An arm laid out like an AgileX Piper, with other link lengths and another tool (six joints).
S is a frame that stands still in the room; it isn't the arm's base.
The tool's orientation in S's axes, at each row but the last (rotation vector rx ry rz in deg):
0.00, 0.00, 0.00
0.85, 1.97, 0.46
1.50, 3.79, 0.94
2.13, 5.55, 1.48
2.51, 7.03, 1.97
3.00, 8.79, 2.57
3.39, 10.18, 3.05
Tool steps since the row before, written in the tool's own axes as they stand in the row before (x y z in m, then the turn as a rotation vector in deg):
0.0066, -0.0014, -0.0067, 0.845, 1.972, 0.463
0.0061, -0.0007, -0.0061, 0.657, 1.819, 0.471
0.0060, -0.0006, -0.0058, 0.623, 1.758, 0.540
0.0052, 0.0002, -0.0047, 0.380, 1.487, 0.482
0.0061, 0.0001, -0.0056, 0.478, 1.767, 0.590
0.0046, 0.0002, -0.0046, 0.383, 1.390, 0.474
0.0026, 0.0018, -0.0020, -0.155, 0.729, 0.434
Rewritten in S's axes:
0.0066, -0.0014, -0.0067, 0.845, 1.972, 0.463
0.0059, -0.0006, -0.0063, 0.659, 1.817, 0.475
0.0056, -0.0003, -0.0062, 0.630, 1.754, 0.545
0.0047, 0.0005, -0.0052, 0.389, 1.479, 0.500
0.0054, 0.0006, -0.0063, 0.491, 1.757, 0.608
0.0038, 0.0006, -0.0052, 0.395, 1.382, 0.487
0.0021, 0.0021, -0.0023, -0.110, 0.694, 0.500

